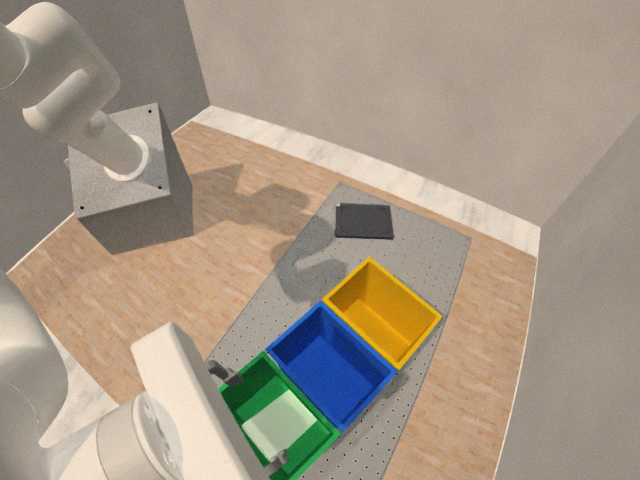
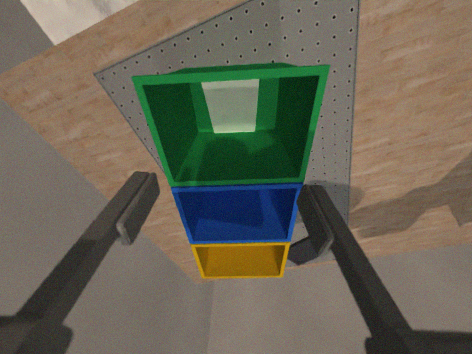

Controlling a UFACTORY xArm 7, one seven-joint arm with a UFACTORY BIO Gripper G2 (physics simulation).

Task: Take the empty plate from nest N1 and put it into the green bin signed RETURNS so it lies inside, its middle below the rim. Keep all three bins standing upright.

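The pale, whitish plate lies inside the green bin, flat on its floor and well below the rim. The green bin stands upright, with a light patch of sunlight and shadow inside it; no sign is readable on it. My gripper is open and empty, its two fingers wide apart, above the bins and clear of the plate. A flat dark rectangular piece, possibly nest N1, lies at the mat's far end with no plate seen on it.
The blue bin stands upright against the green one, and the yellow bin stands upright beyond the blue. All stand on the grey perforated mat. The grey pedestal carries the arm's base.
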